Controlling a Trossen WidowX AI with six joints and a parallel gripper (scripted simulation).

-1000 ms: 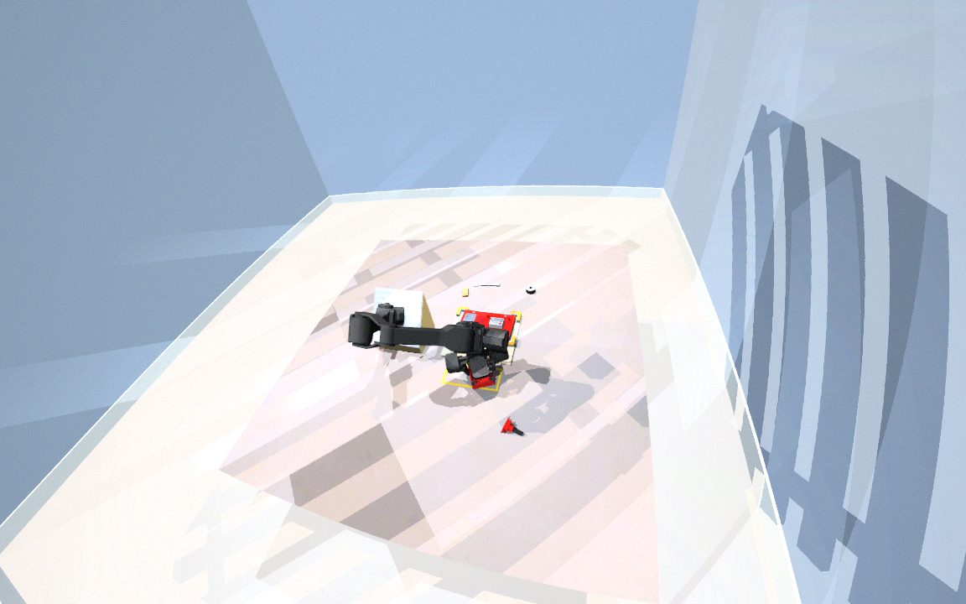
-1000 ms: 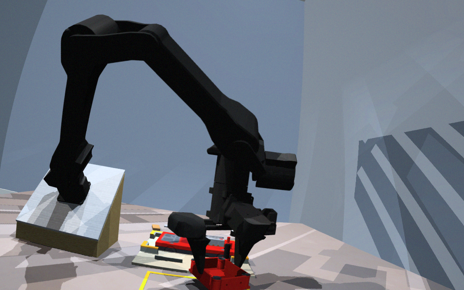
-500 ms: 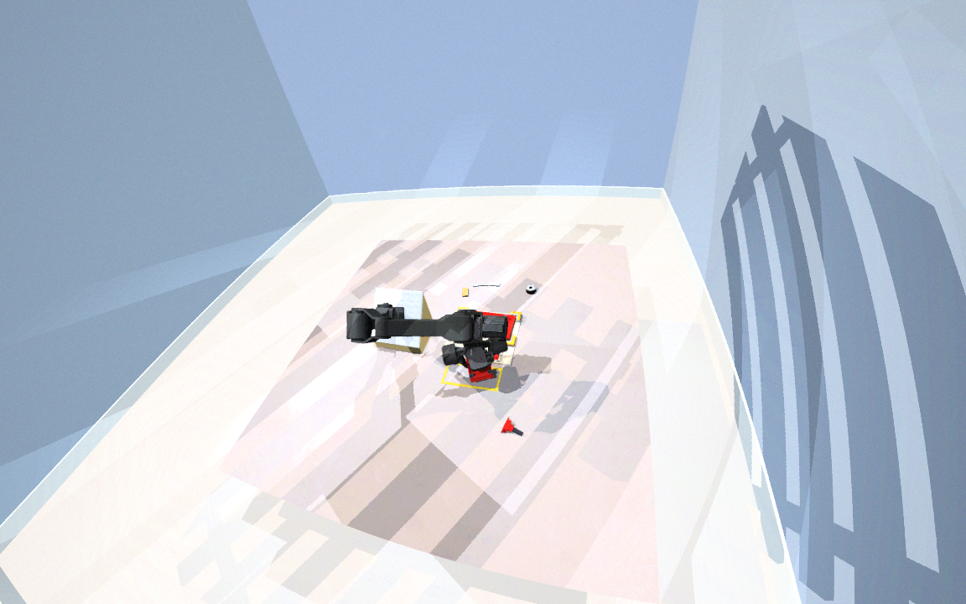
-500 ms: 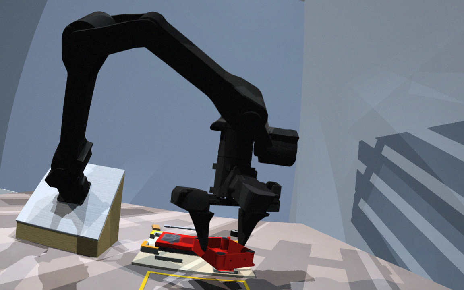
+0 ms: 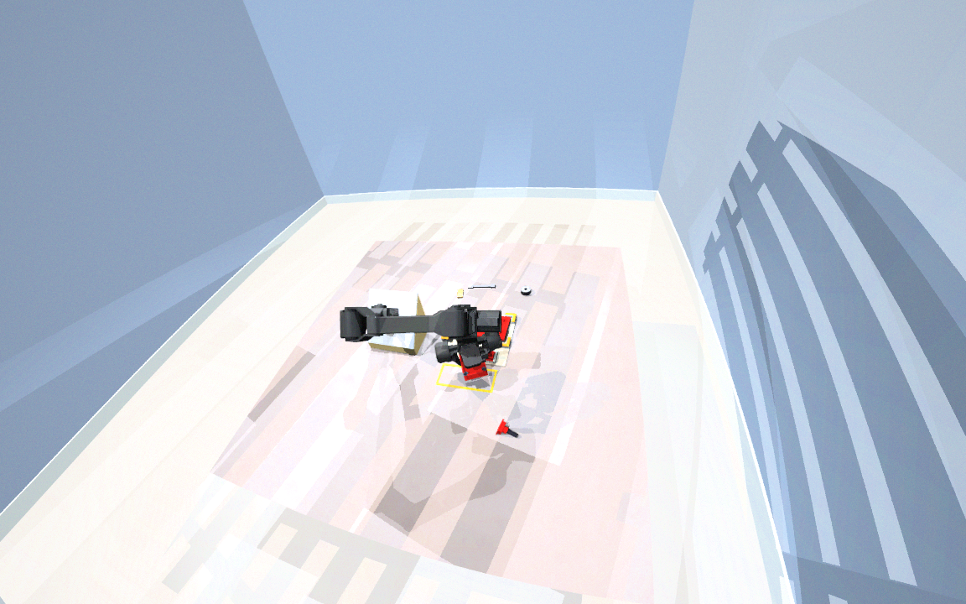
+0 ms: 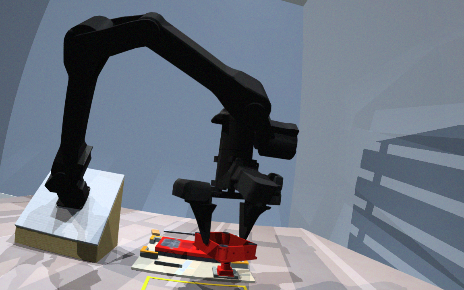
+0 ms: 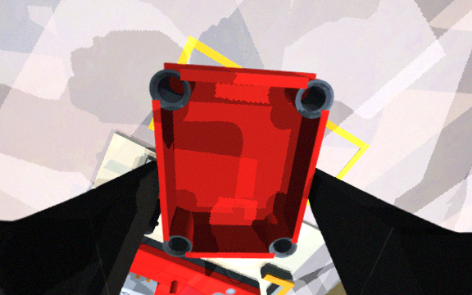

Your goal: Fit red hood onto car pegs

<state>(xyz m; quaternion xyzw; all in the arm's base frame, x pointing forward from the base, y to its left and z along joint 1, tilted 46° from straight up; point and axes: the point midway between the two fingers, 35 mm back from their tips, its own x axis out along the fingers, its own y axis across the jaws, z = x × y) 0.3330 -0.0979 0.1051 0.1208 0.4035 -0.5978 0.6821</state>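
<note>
Right now my gripper tip is 10 mm above the red hood. From my gripper tip the other things lie so: grey engine block: 10 mm ahead, 220 mm to the left, 70 mm below; red cone-shaped part: 110 mm ahead, 160 mm to the right, 80 mm below; white jig: 30 mm behind, 190 mm to the left, 90 mm below.
</note>
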